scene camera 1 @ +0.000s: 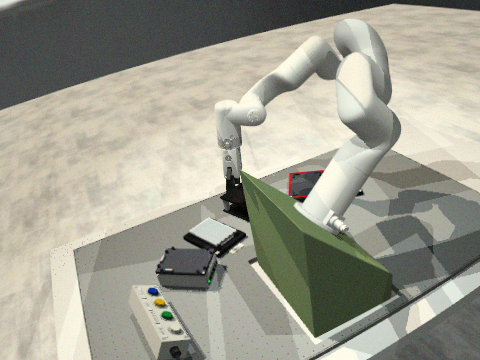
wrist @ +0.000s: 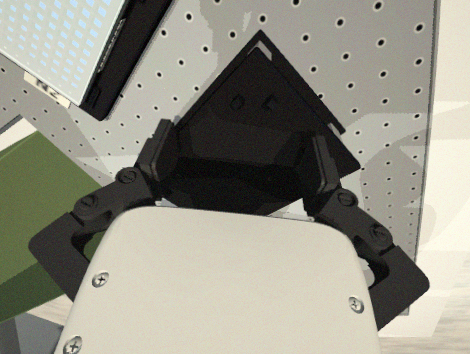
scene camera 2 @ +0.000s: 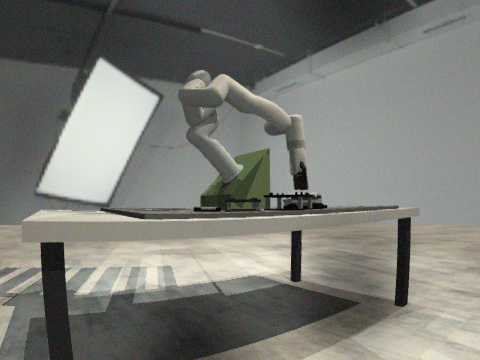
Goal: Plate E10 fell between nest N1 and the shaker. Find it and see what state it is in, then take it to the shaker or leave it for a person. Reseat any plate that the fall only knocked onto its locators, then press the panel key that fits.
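Places are measured from the arm's base along level axes (x left, y ahead, z down), in millimetres.
Pixels of known places: gripper, between the fingertips: [scene camera 1: 233, 190] [wrist: 240, 143] [scene camera 2: 301, 189]; arm's base, origin of its link: [scene camera 1: 315, 219] [scene camera 2: 233, 174].
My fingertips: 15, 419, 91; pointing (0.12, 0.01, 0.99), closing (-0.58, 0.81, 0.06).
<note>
Ahead of a thing's pixels: the offset from my fingertips to its top centre, as dx, dy, dz. "spot": to the spot under its first point.
My gripper [scene camera 1: 231, 189] [scene camera 2: 300, 187] [wrist: 240, 143] is open and empty, pointing down close above a black two-level stand [scene camera 1: 239, 199] [wrist: 255, 80]. In the wrist view its fingers are on either side of the stand's dark upper deck. A plate with a pale top @(+133, -85, +48) [scene camera 1: 212, 231] [wrist: 55, 40] sits on black nest N2 @(+132, -85, +58) [wrist: 112, 75]. The dark shaker @(spot: +285, -240, +48) [scene camera 1: 187, 279] shows a small green light. The key panel @(+407, -340, -5) [scene camera 1: 157, 327] has blue, yellow, green and white keys. No E10 or N1 label is readable, so I cannot tell which thing is plate E10; the deck is very dark.
The green wedge base [scene camera 1: 300, 250] [scene camera 2: 255, 175] [wrist: 40, 200] carries the arm and stands beside the black stand, hiding part of it in scene view 1. A red-outlined dark area [scene camera 1: 302, 185] lies behind the wedge, partly hidden by the arm. Low racks @(spot: -281, -23, +45) [scene camera 2: 242, 201] show near the table edge.
</note>
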